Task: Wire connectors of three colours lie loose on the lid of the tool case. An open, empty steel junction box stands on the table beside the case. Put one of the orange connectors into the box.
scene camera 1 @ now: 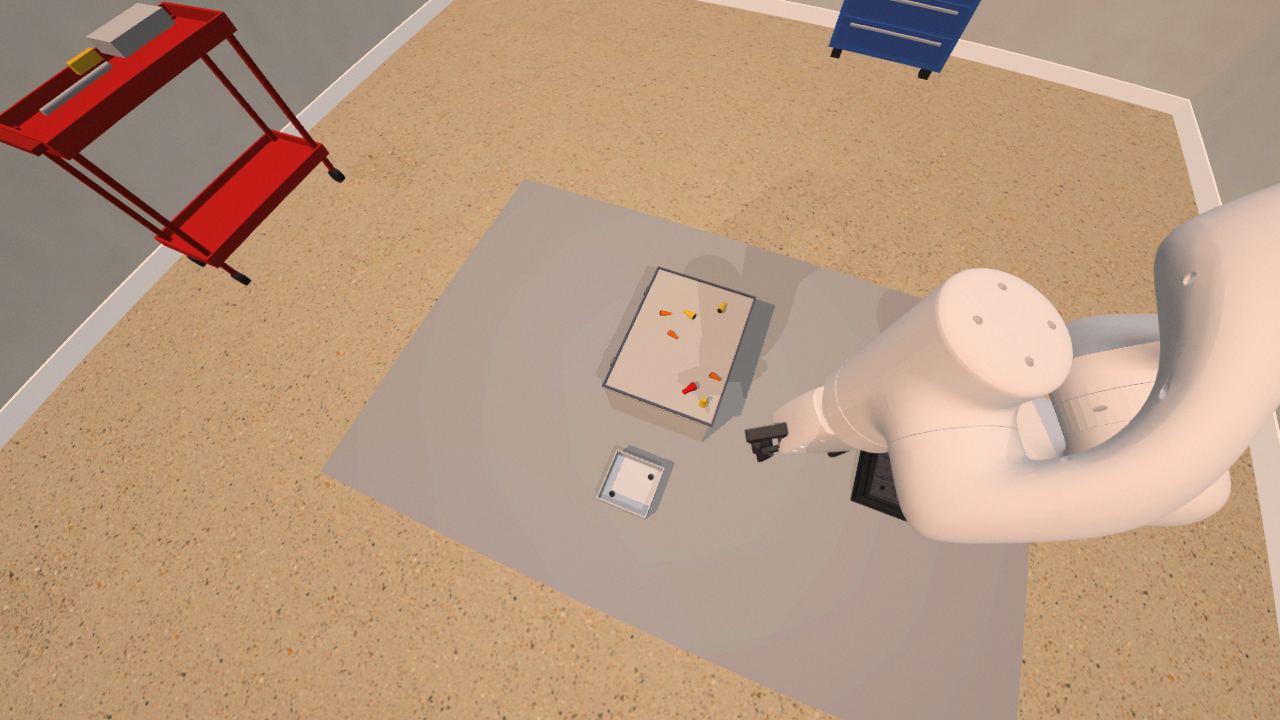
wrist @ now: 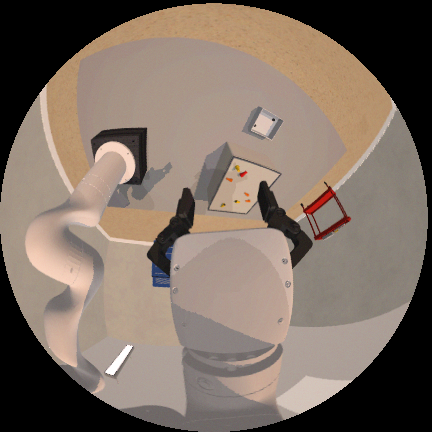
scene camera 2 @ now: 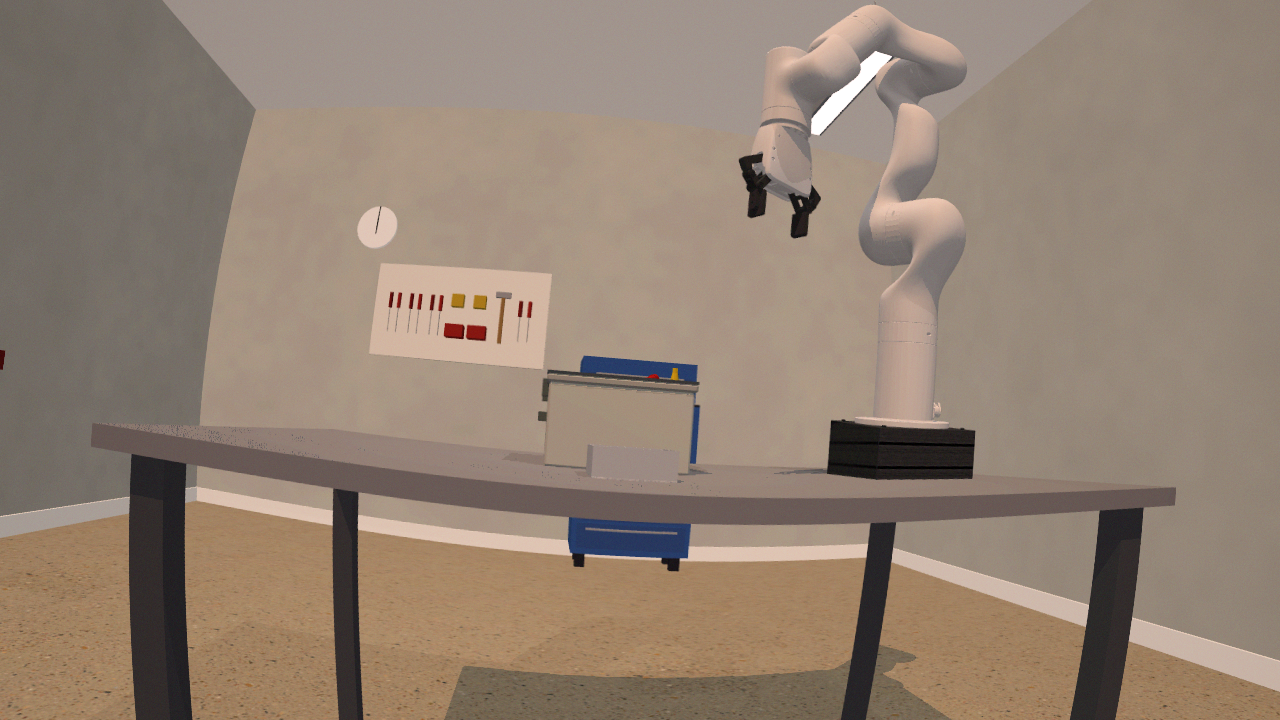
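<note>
Three orange connectors lie apart on the pale lid of the tool case: one, a second close to it, and a third near a red connector. The open steel junction box stands beside the case. Its floor shows two dark spots and no connector. My gripper is open and empty, high above the table, tilted, between the case and the arm's base in scene camera 2. One finger is hidden in scene camera 1.
Yellow connectors also lie on the lid; the last stands upright near the red one. The black arm base stands on the table. A red cart and a blue cabinet stand off the table.
</note>
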